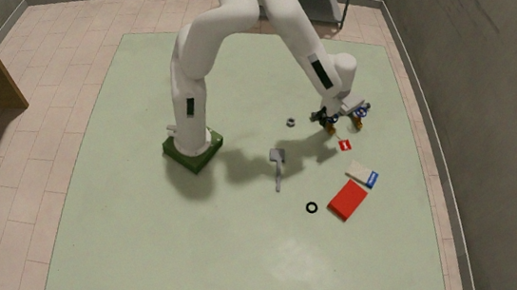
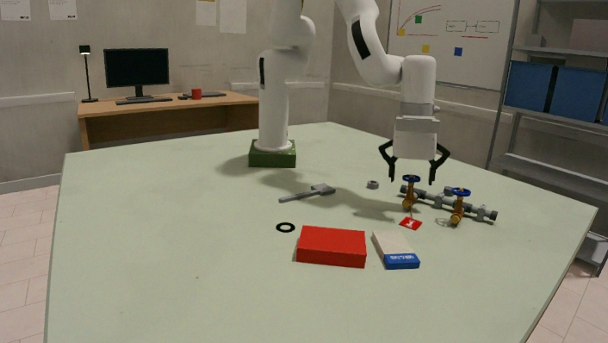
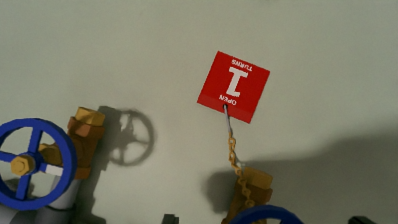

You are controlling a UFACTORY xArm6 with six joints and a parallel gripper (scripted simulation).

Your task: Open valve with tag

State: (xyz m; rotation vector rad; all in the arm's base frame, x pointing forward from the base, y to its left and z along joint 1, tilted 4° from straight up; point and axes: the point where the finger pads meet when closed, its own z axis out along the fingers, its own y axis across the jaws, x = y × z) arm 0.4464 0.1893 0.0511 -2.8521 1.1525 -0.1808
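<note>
Right now my hand is 80 mm above the red tag, 70 mm short of it and 40 mm to the left of it. Round my hand: grey nut: 140 mm behind, 70 mm below; white-and-blue box: 160 mm to the right, 140 mm ahead, 70 mm below; grey scraper: 190 mm to the right, 160 mm behind, 70 mm below.
</note>
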